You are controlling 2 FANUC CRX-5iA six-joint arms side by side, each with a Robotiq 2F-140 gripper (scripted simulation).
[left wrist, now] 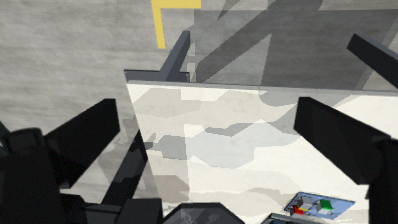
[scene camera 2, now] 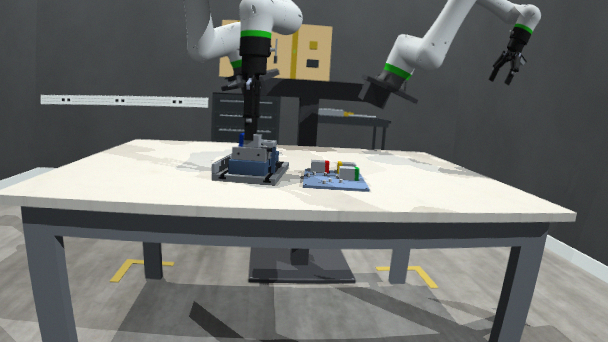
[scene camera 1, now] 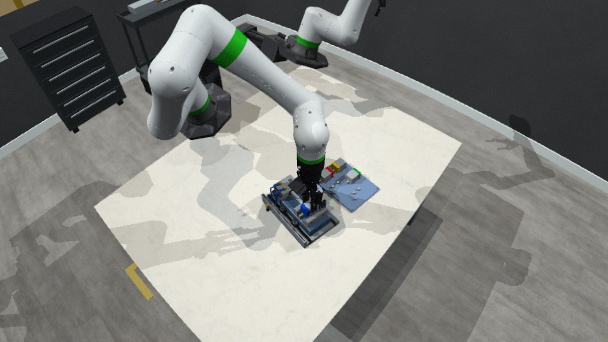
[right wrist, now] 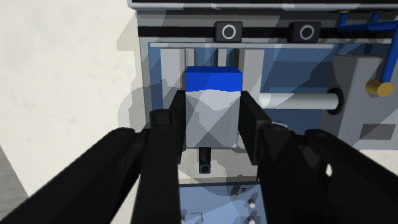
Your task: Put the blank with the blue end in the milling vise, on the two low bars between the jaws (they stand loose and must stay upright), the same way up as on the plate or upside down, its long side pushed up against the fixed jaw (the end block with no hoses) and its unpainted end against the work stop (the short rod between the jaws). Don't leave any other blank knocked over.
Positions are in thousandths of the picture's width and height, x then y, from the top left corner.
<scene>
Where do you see a blue-ended blank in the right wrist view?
534,417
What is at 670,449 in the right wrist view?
A piston rod.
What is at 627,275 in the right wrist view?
A moving jaw.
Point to a blue plate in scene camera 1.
565,569
</scene>
